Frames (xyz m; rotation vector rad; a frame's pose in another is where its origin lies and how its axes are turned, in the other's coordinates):
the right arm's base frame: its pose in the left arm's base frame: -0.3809 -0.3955 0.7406 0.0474 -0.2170 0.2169
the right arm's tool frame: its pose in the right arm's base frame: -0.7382 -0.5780 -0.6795 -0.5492 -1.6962 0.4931
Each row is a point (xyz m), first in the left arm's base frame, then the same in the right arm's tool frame.
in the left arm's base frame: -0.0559 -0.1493 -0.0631
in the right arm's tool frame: 0.1411 0.7777 -0.8915
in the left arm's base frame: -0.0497 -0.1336 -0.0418
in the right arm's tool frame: 0.1619 0.7795 -0.9089
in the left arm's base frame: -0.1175 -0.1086 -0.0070
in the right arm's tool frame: 0.2307 0.7790 -0.8676
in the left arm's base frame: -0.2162 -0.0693 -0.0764
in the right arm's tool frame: 0.2434 0.8461 -0.7606
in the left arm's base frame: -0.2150 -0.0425 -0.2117
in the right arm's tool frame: 0.1562 0.9422 -0.7140
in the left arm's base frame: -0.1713 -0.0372 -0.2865
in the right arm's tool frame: 0.0838 0.9889 -0.7245
